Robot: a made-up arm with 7 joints.
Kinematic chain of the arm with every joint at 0, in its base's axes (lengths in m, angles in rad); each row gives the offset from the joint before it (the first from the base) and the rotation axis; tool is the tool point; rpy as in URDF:
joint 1: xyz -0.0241 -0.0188 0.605 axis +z
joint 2: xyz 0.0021 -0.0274 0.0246 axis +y
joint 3: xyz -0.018 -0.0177 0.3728 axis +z
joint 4: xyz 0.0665 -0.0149 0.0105 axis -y
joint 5: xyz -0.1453 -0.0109 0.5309 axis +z
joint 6: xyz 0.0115 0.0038 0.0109 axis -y
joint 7: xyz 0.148 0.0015 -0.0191 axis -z
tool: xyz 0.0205 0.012 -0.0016 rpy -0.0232 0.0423 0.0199
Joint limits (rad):
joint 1: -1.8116..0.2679
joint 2: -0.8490..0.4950
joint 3: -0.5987..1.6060
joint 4: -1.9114..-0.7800
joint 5: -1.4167..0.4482
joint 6: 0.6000..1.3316
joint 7: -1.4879..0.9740
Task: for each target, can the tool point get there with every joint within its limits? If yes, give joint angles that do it. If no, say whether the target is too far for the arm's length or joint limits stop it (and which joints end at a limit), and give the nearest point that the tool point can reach.
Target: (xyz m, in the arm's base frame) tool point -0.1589 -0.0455 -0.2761
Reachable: no: joint limits stop it (at a limit: joint 1, joint 2, joint 4, joint 6) | nearest point -0.3153 -0.5883 0.4731 | short by 0.938 m
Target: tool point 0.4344 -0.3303 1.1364
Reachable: yes | joints -0.9815 -0.3406 0.5805 -1.8059 -1.2299 0.7197 -0.4408
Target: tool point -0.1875 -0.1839 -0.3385
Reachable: no: joint limits stop it (at a limit: joint 1, joint 2, joint 4, joint 6) | nearest point -0.2882 -0.5985 0.4712 | short by 0.915 m
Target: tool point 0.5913 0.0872 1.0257
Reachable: yes | joints -0.0212 -0.1780 0.1899 -1.7739 0.2380 0.8860 -0.7420
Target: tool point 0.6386 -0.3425 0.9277
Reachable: yes | joints -0.2728 0.0572 -0.0608 -1.7091 -0.4746 1.0971 -1.2154
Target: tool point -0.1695 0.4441 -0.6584
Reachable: no: too far | nearest point 0.3493 0.4756 0.5441 | short by 1.310 m
